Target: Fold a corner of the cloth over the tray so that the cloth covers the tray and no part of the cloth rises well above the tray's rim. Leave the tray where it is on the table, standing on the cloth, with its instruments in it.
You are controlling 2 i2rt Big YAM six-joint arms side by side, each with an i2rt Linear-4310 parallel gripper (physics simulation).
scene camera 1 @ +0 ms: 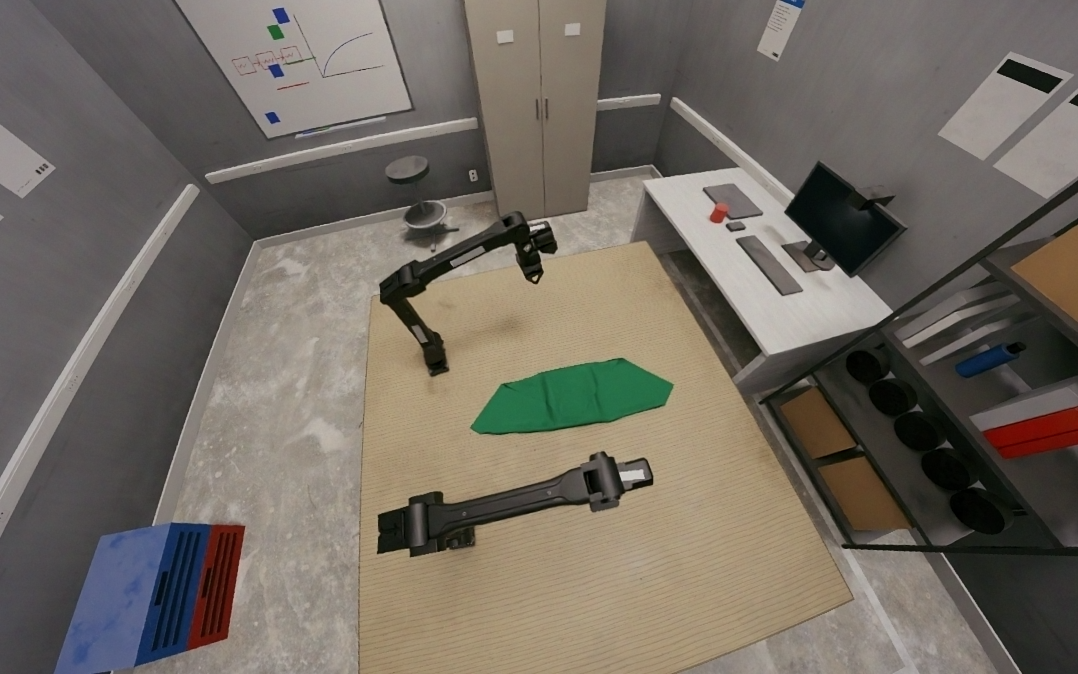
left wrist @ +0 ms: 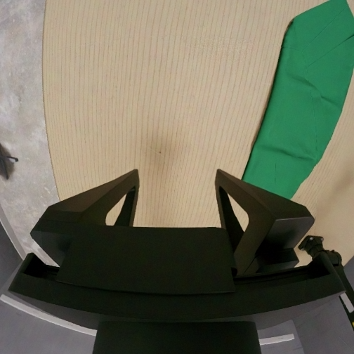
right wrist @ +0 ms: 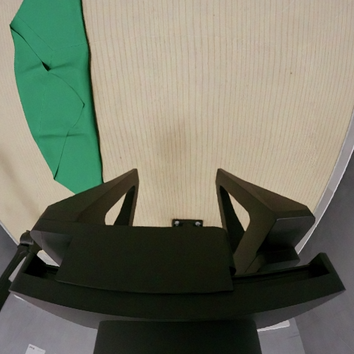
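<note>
The green cloth lies folded on the table in a long, pointed shape with low creases. In the right wrist view a flap's edge crosses it, with a small dark gap near its upper left part. The tray and its instruments do not show; whether the cloth hides them fully cannot be told. My left gripper is open and empty, raised above the table, beyond the cloth in the scene view. My right gripper is open and empty, above the table on the cloth's near side; its fingers are hidden in the scene view.
The wooden table top carries both arms. In the scene view a white desk with a monitor stands at the right, beside a dark shelf rack. A stool and a tall cabinet stand behind the table.
</note>
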